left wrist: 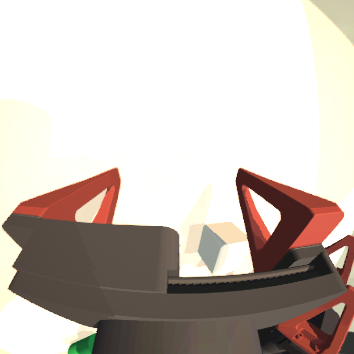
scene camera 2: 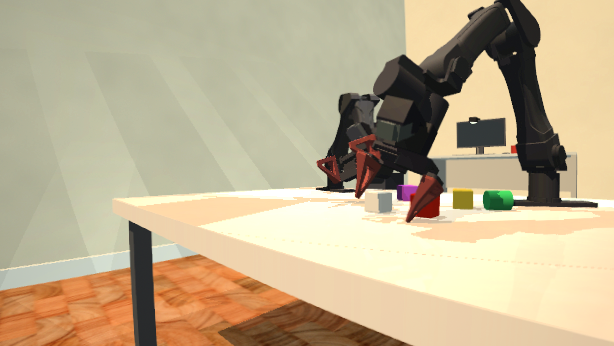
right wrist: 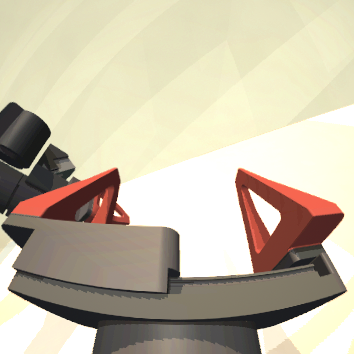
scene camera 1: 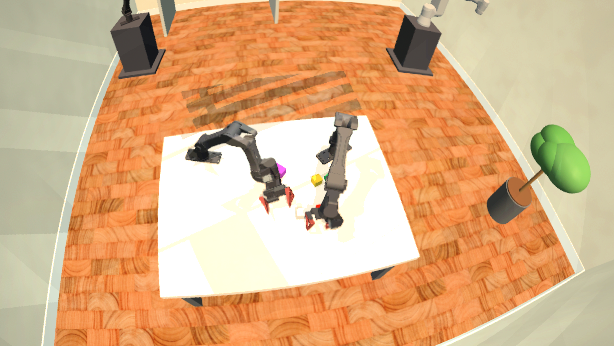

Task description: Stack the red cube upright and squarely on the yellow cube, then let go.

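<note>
The red cube (scene camera 1: 318,206) (scene camera 2: 431,206) sits on the table, partly hidden by the left arm's parts. It does not show in the left wrist view. The yellow cube (scene camera 1: 316,180) (scene camera 2: 463,199) stands apart from it on the table, farther back, with nothing on top. My left gripper (scene camera 1: 318,227) (scene camera 2: 383,209) (left wrist: 177,173) is open and empty, low over the table; in scene camera 2 one finger overlaps the red cube's left part. My right gripper (scene camera 1: 279,209) (scene camera 2: 334,153) (right wrist: 177,174) is open and empty above the table, left of the cubes.
A white cube (scene camera 1: 300,212) (scene camera 2: 378,202) (left wrist: 222,245) sits close to the left gripper, between the two grippers in scene camera 1. A green cylinder (scene camera 2: 498,200) lies right of the yellow cube. A magenta block (scene camera 1: 281,170) (scene camera 2: 406,192) is beside the right arm.
</note>
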